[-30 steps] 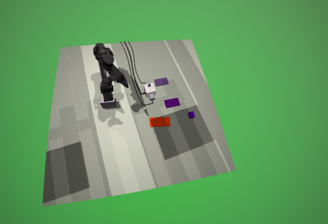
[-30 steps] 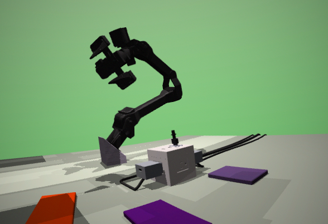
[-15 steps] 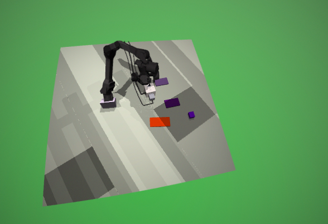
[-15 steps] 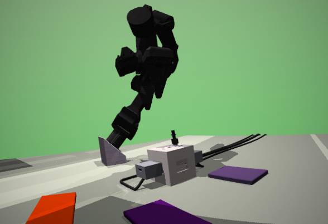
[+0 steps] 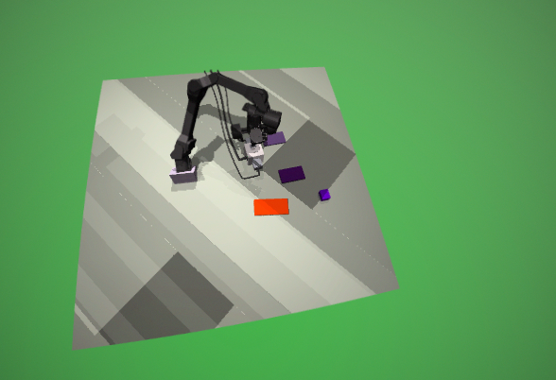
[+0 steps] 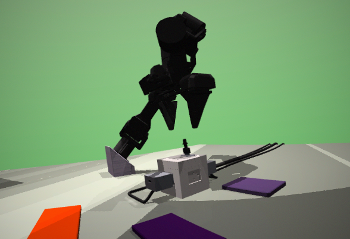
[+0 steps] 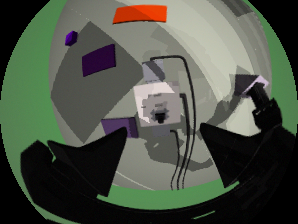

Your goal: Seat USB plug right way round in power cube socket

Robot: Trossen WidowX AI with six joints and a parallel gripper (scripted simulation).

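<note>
Now: the USB plug 40 mm below my gripper tip. Round my gripper tip: orange slab 20 mm ahead, 280 mm to the right, 130 mm below; USB socket 70 mm below; purple block 270 mm ahead, 290 mm to the right, 120 mm below.
</note>
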